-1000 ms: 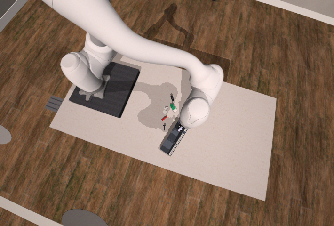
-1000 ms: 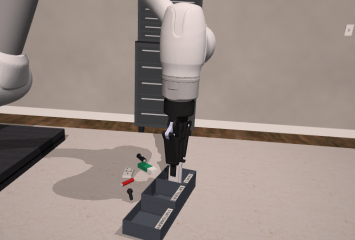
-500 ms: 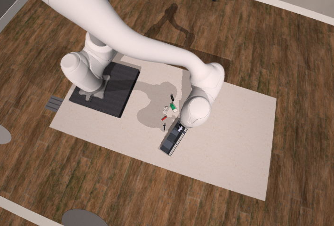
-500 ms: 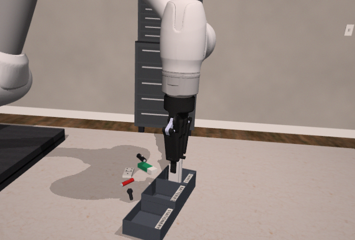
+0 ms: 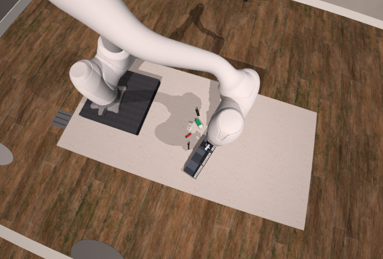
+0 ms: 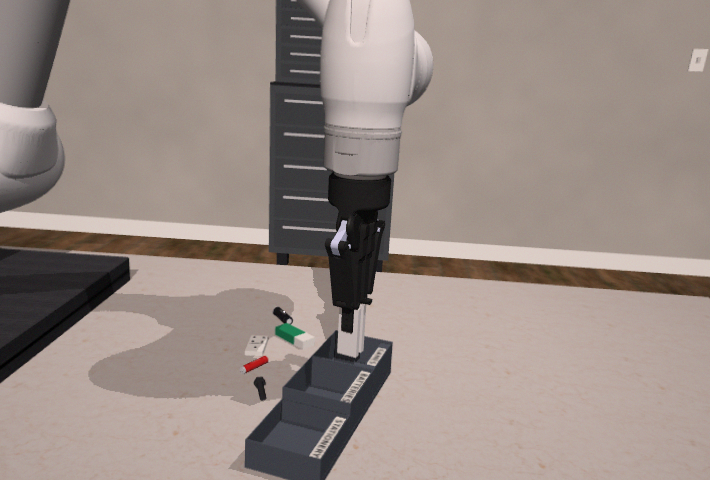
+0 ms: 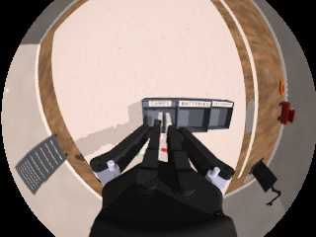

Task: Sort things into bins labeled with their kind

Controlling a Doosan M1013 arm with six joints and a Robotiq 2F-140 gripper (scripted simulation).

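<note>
Now: hand 70 mm past the white eraser, 120 mm to the right of it and 70 mm above it. Also, from my hand: red cylinder (130 mm behind, 40 mm to the left, 70 mm below); then white domino (130 mm behind, 100 mm to the left, 70 mm below); then small black piece (110 mm behind, 20 mm to the right, 70 mm below).
</note>
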